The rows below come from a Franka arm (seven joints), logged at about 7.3 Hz.
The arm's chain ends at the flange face. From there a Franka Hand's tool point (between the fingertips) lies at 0.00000 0.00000 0.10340 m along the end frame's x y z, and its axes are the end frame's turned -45 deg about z.
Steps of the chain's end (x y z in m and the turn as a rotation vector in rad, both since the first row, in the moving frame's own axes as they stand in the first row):
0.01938 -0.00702 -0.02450 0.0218 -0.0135 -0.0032
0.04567 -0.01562 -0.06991 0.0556 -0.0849 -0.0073
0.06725 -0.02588 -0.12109 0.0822 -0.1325 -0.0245
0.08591 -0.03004 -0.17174 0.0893 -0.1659 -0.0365
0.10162 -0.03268 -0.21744 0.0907 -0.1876 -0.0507
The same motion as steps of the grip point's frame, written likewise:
0.01927 0.00616 -0.02453 0.0250 0.0059 -0.0032
0.04116 0.01100 -0.07044 0.0993 -0.0207 -0.0073
0.06200 0.01367 -0.12234 0.1518 -0.0356 -0.0245
0.07608 0.02106 -0.17357 0.1805 -0.0542 -0.0365
0.08742 0.02873 -0.21968 0.1968 -0.0685 -0.0507

